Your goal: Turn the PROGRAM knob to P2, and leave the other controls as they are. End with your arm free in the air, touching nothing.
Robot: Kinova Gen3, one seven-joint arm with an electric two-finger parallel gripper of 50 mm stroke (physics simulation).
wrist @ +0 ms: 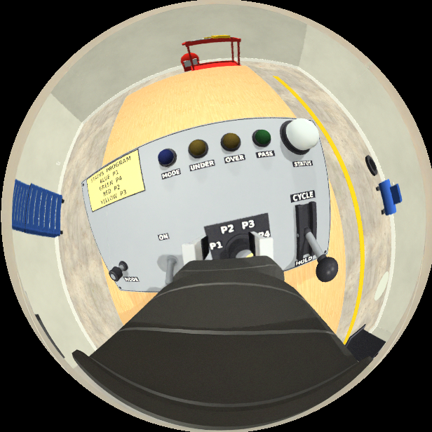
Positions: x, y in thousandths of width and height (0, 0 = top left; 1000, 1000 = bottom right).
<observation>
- my gripper: 529, 561
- cycle lever: 756, 624
</observation>
